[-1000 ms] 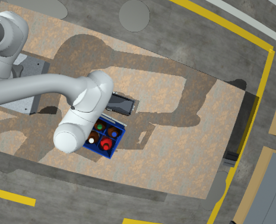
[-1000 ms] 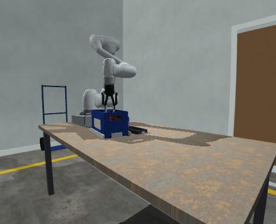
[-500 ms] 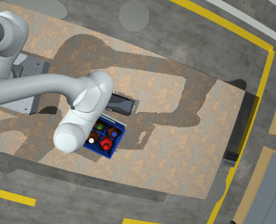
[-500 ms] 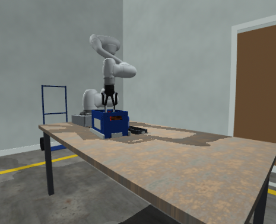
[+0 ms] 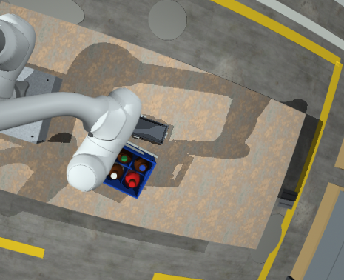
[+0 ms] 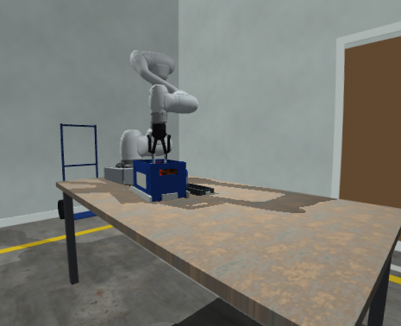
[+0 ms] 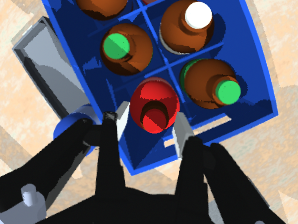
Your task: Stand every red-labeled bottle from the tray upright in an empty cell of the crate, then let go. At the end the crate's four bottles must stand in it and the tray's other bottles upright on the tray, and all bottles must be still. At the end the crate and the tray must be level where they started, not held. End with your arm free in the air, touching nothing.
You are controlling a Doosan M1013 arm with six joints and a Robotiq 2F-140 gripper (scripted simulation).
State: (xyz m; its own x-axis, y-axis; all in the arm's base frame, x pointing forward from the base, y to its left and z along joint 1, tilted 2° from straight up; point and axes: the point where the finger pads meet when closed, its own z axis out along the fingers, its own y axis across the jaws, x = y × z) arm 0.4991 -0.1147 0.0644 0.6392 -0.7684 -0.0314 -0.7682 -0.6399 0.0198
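The red-labeled bottle is 9 cm below my hand. The rest, counted from my hand: red bottle 15 cm ahead, 13 cm to the right, 9 cm below; then blue-capped bottle 13 cm to the left, 9 cm below, 4 cm ahead; then blue crate 9 cm below, 7 cm to the right, 7 cm ahead.
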